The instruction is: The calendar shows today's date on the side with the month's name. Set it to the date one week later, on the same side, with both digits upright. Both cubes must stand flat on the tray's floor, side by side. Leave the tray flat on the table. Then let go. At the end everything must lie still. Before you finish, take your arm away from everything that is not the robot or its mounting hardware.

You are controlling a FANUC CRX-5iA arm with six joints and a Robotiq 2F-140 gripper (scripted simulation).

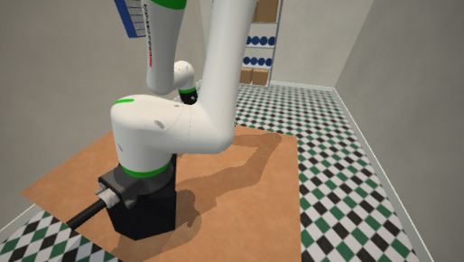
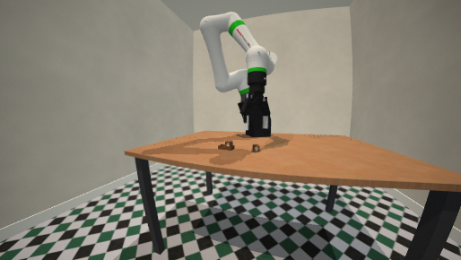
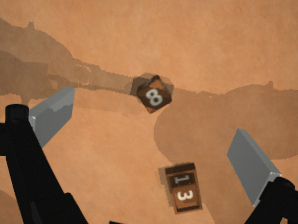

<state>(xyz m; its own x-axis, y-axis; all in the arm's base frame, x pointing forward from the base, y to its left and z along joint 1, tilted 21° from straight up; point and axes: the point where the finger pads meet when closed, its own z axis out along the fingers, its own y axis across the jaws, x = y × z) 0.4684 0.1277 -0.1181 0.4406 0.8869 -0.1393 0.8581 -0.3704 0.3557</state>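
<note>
The brown cube is 10 cm below my hand. From my hand the other things lie so: brown calendar tray 1 cm ahead, 16 cm to the right, 11 cm below.
</note>
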